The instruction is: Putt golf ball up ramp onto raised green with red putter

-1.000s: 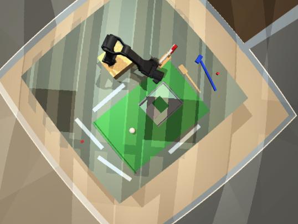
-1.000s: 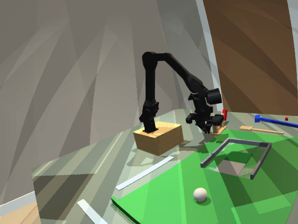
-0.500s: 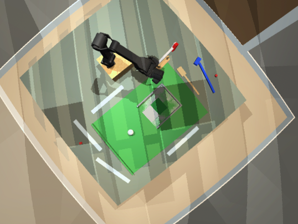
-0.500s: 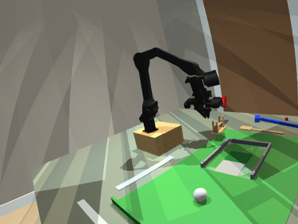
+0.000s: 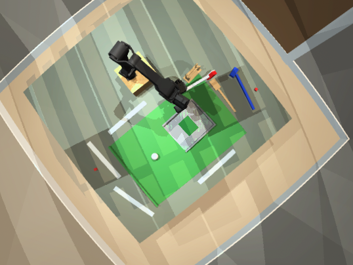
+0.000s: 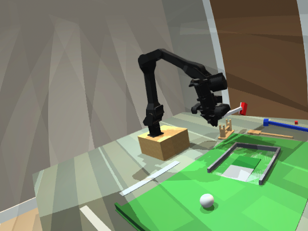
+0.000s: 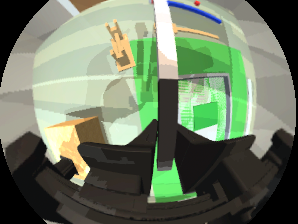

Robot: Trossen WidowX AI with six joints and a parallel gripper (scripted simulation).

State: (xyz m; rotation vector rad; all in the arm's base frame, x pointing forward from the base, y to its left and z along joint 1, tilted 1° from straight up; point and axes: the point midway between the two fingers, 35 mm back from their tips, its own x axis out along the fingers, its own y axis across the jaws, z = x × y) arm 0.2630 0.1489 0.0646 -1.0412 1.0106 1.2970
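The red putter lies 120 mm to the left of my gripper tip and 20 mm above it. The rest, counted from my gripper tip: blue putter: 400 mm to the left, 150 mm ahead, 110 mm below; then white golf ball: 290 mm to the right, 230 mm ahead, 100 mm below; then wooden rack: 170 mm to the left, 90 mm below, 90 mm behind.
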